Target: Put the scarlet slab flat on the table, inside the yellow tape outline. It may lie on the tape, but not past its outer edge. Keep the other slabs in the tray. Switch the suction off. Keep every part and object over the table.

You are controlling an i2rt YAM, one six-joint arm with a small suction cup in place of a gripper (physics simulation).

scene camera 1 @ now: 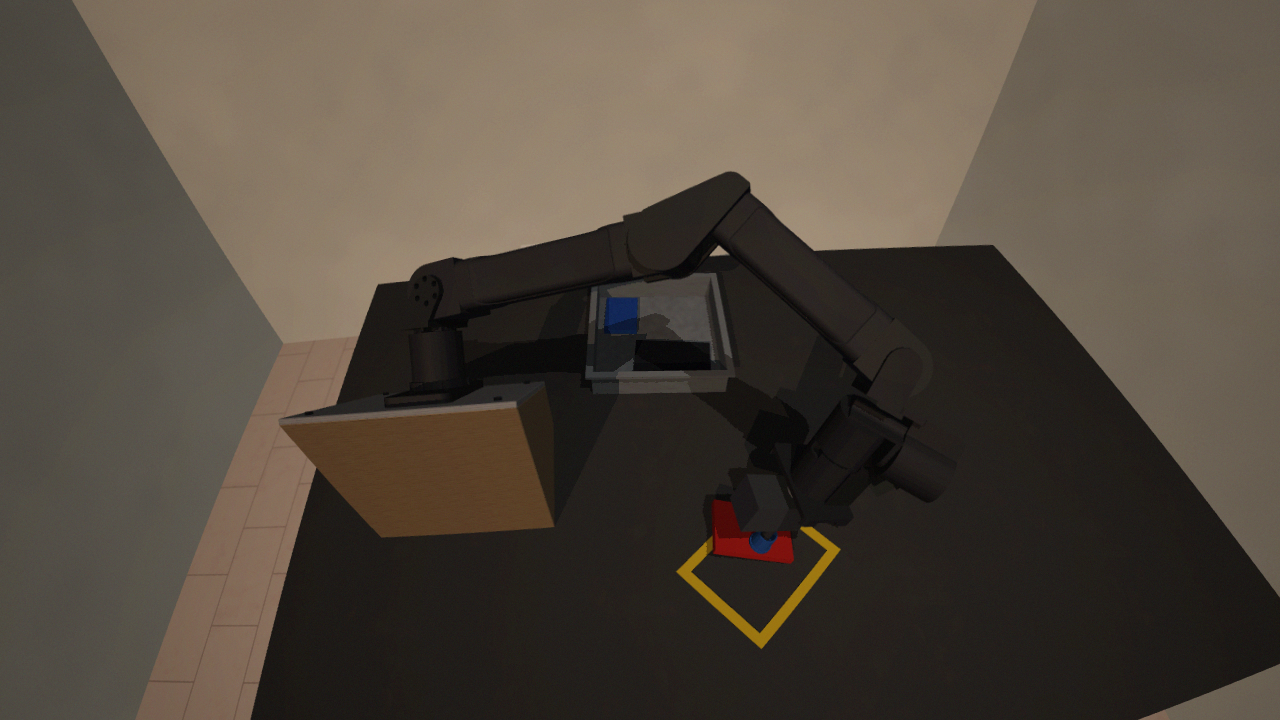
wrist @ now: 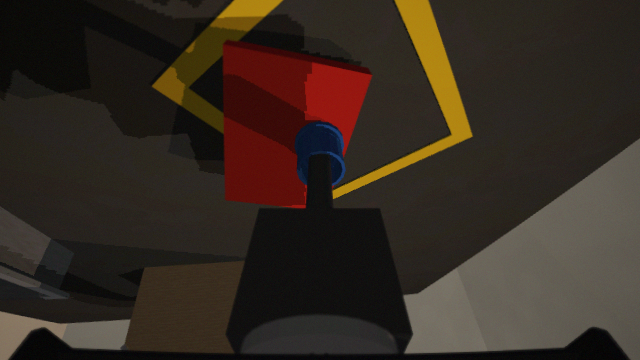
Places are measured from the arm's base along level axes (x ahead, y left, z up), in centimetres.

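Pixels of known places: hand at its tool point: (scene camera 1: 755, 547) (wrist: 319, 137); arm's base at its link origin: (scene camera 1: 441, 395).
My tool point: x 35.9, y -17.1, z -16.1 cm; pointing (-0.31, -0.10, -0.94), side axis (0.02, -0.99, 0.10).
Ahead of a thing's pixels: the offset from my tool point to its top centre. "spot": to the spot under its first point. Level surfaces: height alone.
The scarlet slab @[dy +2.1, dx +0.1, dz +2.2 cm] (scene camera 1: 732, 540) (wrist: 265, 125) hangs from the blue suction cup of my gripper (scene camera 1: 762, 542) (wrist: 320, 150), which is shut on it off its middle, near one edge. The slab is close above the table; the exact gap is hard to tell. In both views it covers part of the back of the yellow tape outline @[spot: dy -6.8, dx -5.9, dz -1.4 cm] (scene camera 1: 720, 611) (wrist: 435, 65), and part of it shows beyond the outline on the tray's side. A blue slab @[dy +45.5, dx -11.5, dz -0.2 cm] (scene camera 1: 622, 315) and a black slab @[dy +33.1, dx -4.6, dz -0.2 cm] (scene camera 1: 672, 354) lie in the grey tray @[dy +39.0, dx -6.2, dz +3.5 cm] (scene camera 1: 660, 384).
The dark table @[dz -1.5 cm] (scene camera 1: 1029, 537) (wrist: 380, 240) extends around the outline. The wooden base block (scene camera 1: 438, 474) (wrist: 185, 305) stands at the left in the scene view. The arm reaches over the tray. Its wrist and dark shadows hide part of the table behind the slab.
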